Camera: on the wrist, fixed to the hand. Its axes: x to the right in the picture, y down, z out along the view.
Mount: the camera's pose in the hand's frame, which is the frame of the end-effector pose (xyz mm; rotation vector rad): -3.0 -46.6 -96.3 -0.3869 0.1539 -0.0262
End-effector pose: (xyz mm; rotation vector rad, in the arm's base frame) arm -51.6 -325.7 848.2 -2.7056 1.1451 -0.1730
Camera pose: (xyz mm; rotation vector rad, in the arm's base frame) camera -38.9 -304.9 952.4 2.6894 -1.1341 0.1589
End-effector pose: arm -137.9 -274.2 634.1 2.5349 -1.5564 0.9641
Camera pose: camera -148.5 -217.6 724.3 2.1596 -1.4917 0.7468
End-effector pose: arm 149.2 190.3 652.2 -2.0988 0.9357 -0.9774
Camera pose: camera 84.6 195.0 737.4 -2.3810 1.2614 -1.0491
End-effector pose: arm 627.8 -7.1 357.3 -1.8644 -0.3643 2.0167
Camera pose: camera 728.0 27.8 371.2 -2.2094 -0.7761 1.8691
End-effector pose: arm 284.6 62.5 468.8 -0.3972 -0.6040 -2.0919
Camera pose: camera 242.2 33.3 374.9 -0.4403 -0.1113 -2.2406
